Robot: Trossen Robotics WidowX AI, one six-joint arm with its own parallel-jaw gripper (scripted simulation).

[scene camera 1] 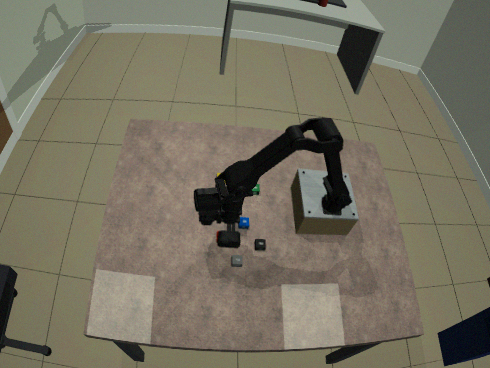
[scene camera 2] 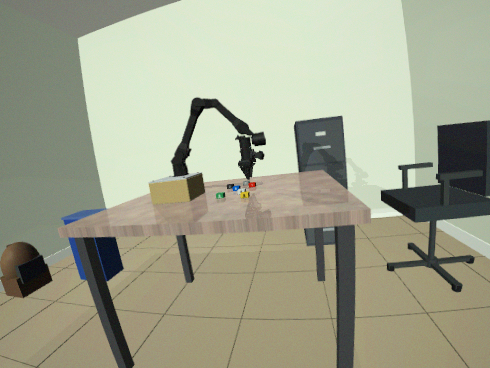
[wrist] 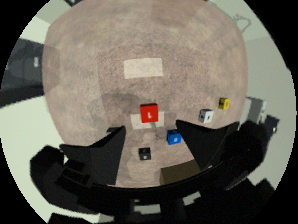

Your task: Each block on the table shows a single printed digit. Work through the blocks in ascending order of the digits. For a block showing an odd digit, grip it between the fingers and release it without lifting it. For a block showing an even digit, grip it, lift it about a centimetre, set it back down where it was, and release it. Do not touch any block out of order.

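Gripper state: open, nothing held by my gripper (scene camera 1: 225,232), also visible at (wrist: 151,125).
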